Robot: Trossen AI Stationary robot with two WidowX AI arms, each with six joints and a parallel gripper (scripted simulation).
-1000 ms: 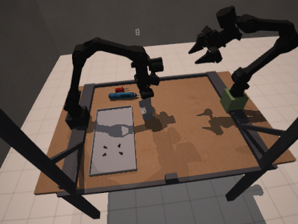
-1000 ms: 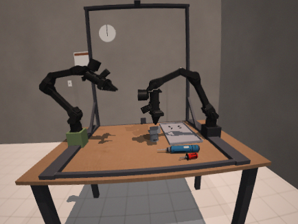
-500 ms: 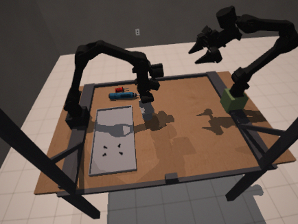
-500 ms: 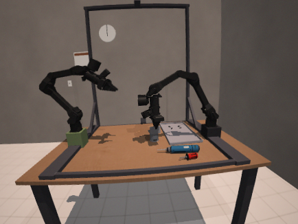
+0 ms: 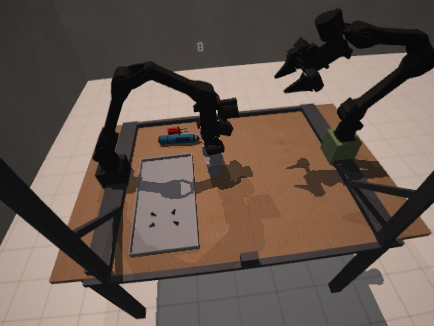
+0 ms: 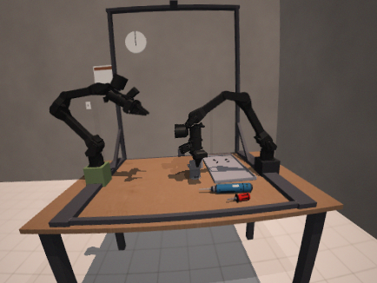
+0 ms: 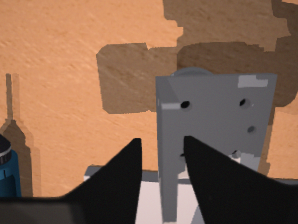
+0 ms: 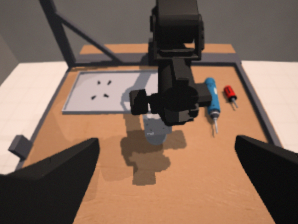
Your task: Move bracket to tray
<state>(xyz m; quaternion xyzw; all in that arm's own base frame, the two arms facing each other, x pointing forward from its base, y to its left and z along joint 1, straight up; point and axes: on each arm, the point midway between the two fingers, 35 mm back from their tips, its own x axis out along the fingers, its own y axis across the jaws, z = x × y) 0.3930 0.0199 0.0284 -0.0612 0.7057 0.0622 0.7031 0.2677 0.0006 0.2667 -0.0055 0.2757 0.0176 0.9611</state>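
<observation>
Right now the grey bracket is 30 mm behind my left hand, 10 mm to the right of it and 40 mm below it. From my left hand the other things lie so: grey tray (150 mm behind, 190 mm to the left, 100 mm below); then grey joint module (30 mm behind, 10 mm to the right, 80 mm below); then red screwdriver (230 mm ahead, 150 mm to the left, 90 mm below).
</observation>
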